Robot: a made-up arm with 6 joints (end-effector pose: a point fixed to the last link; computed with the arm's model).
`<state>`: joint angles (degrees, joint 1 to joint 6).
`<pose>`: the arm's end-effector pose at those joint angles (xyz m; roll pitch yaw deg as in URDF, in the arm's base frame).
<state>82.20 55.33 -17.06 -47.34 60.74 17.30</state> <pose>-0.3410 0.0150 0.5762 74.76 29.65 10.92</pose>
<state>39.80 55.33 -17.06 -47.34 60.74 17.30</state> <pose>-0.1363 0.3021 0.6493 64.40 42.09 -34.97</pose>
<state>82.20 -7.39 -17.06 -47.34 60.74 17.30</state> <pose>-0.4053 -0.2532 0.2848 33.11 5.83 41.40</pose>
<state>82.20 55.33 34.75 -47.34 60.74 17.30</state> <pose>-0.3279 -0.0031 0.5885 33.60 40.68 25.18</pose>
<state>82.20 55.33 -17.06 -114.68 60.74 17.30</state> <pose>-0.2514 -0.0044 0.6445 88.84 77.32 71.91</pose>
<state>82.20 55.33 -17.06 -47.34 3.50 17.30</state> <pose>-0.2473 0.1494 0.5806 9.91 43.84 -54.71</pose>
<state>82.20 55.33 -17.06 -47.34 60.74 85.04</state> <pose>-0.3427 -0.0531 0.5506 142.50 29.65 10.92</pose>
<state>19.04 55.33 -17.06 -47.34 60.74 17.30</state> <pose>0.0269 0.3768 0.6523 54.76 44.63 -60.99</pose>
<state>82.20 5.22 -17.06 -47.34 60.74 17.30</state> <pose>-0.4250 -0.1872 0.3340 42.15 8.76 34.18</pose>
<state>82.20 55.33 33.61 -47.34 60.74 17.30</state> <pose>-0.3283 -0.0029 0.5882 34.54 40.35 24.96</pose>
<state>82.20 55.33 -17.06 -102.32 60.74 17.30</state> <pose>-0.2719 -0.0088 0.6371 73.38 69.32 48.67</pose>
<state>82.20 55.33 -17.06 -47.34 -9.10 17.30</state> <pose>-0.2226 0.1703 0.5616 -3.97 38.68 -68.77</pose>
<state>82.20 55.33 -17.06 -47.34 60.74 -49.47</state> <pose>-0.3749 0.0617 0.5334 7.99 29.65 10.92</pose>
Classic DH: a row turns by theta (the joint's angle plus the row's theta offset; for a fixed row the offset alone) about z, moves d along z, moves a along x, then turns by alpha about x. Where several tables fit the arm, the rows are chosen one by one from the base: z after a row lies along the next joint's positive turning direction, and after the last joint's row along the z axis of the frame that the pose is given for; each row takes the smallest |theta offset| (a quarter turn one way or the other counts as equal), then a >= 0, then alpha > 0; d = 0 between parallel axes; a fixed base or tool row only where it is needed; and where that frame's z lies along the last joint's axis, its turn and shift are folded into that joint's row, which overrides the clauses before.
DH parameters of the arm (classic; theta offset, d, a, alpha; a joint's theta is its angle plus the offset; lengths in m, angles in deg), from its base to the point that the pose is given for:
base (fixed): 22.11 0.1605 0.0997 21.13
joint 1: 21.24 0.0479 -0.0088 140.18
joint 2: 33.21 0.0359 -0.0323 140.81
joint 3: -13.67 0.4833 0.019 138.4
joint 4: -39.29 0.056 0.0319 -68.77
joint 5: 0 -0.0582 -0.0177 68.77
joint 6: 11.59 -0.1651 0.065 -90
tool (fixed): -90 0.006 0 0

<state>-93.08 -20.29 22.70 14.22 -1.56 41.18</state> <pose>0.5816 0.2914 0.2106 3.98 -25.33 -138.04</pose>
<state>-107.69 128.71 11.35 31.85 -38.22 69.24</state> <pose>0.0777 -0.2036 0.6990 70.30 41.54 20.19</pose>
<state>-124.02 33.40 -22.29 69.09 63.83 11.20</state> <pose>0.4459 -0.2920 0.1499 166.74 -63.91 73.05</pose>
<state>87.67 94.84 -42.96 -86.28 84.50 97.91</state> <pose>-0.2224 -0.0897 0.6258 -139.66 33.79 38.61</pose>
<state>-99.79 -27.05 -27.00 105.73 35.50 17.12</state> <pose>0.5854 0.2263 0.2239 139.12 -57.67 -179.99</pose>
